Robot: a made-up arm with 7 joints. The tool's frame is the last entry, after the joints. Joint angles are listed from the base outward.
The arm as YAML. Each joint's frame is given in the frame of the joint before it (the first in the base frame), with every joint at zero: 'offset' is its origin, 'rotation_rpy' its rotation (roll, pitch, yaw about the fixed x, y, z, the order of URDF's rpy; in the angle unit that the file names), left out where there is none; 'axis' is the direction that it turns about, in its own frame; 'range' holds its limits. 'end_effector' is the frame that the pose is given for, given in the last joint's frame.
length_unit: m
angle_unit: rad
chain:
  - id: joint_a
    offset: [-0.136, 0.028, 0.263]
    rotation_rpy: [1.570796, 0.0, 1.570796]
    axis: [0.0, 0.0, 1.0]
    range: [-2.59, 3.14]
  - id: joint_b
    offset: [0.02, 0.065, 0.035]
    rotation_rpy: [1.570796, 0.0, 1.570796]
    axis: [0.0, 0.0, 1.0]
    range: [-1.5, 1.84]
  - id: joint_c
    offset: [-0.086, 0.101, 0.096]
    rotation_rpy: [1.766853, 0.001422, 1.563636]
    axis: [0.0, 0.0, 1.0]
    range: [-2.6, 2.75]
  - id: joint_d
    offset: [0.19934, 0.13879, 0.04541]
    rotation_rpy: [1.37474, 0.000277, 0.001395]
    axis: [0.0, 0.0, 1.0]
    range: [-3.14, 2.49]
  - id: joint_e
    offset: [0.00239, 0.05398, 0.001]
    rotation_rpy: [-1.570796, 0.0, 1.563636]
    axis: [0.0, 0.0, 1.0]
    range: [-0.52, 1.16]
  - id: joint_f
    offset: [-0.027, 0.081, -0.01]
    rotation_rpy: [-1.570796, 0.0, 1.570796]
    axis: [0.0, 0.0, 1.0]
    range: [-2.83, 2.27]
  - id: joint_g
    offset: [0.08, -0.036, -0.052]
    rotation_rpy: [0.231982, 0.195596, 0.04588]
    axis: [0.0, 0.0, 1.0]
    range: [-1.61, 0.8]
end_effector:
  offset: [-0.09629, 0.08, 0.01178]
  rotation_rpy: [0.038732, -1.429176, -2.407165]
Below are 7 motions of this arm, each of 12 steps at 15 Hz.
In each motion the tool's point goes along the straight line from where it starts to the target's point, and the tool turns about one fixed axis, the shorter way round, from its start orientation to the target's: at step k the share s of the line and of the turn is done. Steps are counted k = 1, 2, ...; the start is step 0. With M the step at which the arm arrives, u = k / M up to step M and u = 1 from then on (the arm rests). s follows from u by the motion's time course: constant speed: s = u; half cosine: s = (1 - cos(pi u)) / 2; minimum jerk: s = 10 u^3 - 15 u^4 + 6 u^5.
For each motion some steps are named. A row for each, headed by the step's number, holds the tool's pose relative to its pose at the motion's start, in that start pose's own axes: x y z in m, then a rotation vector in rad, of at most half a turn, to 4 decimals.
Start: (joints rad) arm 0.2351 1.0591 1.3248 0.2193 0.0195 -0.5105 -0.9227
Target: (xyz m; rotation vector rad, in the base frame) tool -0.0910 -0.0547 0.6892 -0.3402 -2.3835 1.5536
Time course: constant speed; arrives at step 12
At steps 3, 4, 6, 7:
3: -0.0622 0.0762 0.0535 -0.2816 -0.0504 -0.2056
4: -0.0829 0.1016 0.0713 -0.3755 -0.0672 -0.2741
6: -0.1243 0.1524 0.1070 -0.5633 -0.1008 -0.4111
7: -0.1451 0.1778 0.1248 -0.6571 -0.1176 -0.4796

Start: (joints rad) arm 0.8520 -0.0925 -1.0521 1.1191 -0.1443 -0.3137 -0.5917
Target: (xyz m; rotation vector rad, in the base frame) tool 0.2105 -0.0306 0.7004 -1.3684 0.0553 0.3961
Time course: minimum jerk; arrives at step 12
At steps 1, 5, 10, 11, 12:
1: -0.0016 0.0002 0.0001 -0.0054 -0.0026 -0.0034
5: -0.1105 0.0124 0.0096 -0.3667 -0.1753 -0.2338
10: -0.3074 0.0344 0.0267 -1.0203 -0.4877 -0.6504
11: -0.3171 0.0355 0.0275 -1.0525 -0.5031 -0.6709
12: -0.3188 0.0357 0.0277 -1.0579 -0.5057 -0.6744

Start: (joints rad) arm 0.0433 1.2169 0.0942 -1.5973 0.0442 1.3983 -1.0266
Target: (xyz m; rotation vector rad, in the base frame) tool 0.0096 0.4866 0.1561 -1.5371 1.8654 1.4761
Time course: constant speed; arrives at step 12
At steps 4, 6, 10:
4: 0.0379 0.0746 -0.0310 -0.0257 -0.2652 -0.6760
6: 0.0569 0.1119 -0.0465 -0.0386 -0.3978 -1.0141
10: 0.0948 0.1866 -0.0775 -0.0644 -0.6631 -1.6901

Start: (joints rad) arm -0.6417 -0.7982 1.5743 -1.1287 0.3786 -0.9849 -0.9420
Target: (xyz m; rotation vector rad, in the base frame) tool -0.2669 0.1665 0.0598 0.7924 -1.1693 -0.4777
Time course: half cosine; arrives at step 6
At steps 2, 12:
2: 0.0033 0.0098 0.0154 0.0012 -0.0651 -0.0234
12: 0.0131 0.0393 0.0618 0.0050 -0.2602 -0.0937

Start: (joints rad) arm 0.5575 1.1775 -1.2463 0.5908 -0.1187 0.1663 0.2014
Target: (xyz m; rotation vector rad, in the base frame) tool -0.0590 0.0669 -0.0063 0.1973 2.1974 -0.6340
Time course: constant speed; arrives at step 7
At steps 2, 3, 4, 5, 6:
2: 0.0123 -0.0298 0.0048 0.0747 -0.1328 -0.0543
3: 0.0184 -0.0448 0.0073 0.1120 -0.1992 -0.0814
4: 0.0245 -0.0597 0.0097 0.1494 -0.2656 -0.1085
5: 0.0307 -0.0746 0.0121 0.1867 -0.3320 -0.1356
6: 0.0368 -0.0895 0.0145 0.2241 -0.3984 -0.1628

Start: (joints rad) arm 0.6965 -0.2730 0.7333 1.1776 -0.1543 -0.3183 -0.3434
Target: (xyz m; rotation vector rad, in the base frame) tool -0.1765 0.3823 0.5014 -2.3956 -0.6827 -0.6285
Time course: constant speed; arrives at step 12
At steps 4, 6, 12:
4: 0.0016 0.0652 0.0347 -0.5177 0.1893 -0.1125
6: 0.0025 0.0978 0.0521 -0.7766 0.2839 -0.1687
12: 0.0049 0.1957 0.1041 -1.5531 0.5679 -0.3374

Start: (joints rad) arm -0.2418 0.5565 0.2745 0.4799 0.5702 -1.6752 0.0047
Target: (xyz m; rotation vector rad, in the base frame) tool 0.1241 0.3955 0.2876 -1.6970 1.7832 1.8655
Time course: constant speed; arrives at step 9
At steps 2, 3, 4, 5, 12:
2: -0.0273 0.0293 -0.0214 0.0592 -0.1281 0.0156
3: -0.0409 0.0439 -0.0322 0.0887 -0.1922 0.0234
4: -0.0546 0.0585 -0.0429 0.1183 -0.2563 0.0312
5: -0.0682 0.0732 -0.0536 0.1479 -0.3203 0.0390
12: -0.1228 0.1317 -0.0965 0.2662 -0.5766 0.0701

